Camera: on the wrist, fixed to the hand. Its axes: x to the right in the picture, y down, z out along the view.
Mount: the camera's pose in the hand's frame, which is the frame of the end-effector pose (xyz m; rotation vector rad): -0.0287 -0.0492 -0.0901 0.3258 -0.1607 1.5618
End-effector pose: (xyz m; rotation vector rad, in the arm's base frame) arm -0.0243 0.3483 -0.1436 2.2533 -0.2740 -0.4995
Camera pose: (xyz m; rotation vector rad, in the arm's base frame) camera -0.0090 0.4507 -0.1183 1.5760 -2.0285 0.2490
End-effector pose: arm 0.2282 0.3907 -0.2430 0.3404 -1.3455 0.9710
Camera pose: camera 0.3266 0.4147 -0.2762 -0.5461 -1.4949 2.4851
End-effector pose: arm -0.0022 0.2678 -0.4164 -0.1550 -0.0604 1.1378
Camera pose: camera 0.0414 0.2133 -0.4969 0.2503 0.1374 2.6917
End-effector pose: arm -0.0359 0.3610 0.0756 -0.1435 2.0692 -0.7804
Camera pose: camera -0.0984 0.3755 0.1607 1.3609 1.2601 -0.0569
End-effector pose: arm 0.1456 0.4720 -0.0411 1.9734 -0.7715 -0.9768
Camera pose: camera 0.2146 0.5532 -0.0369 0.9018 -2.1182 -0.0102
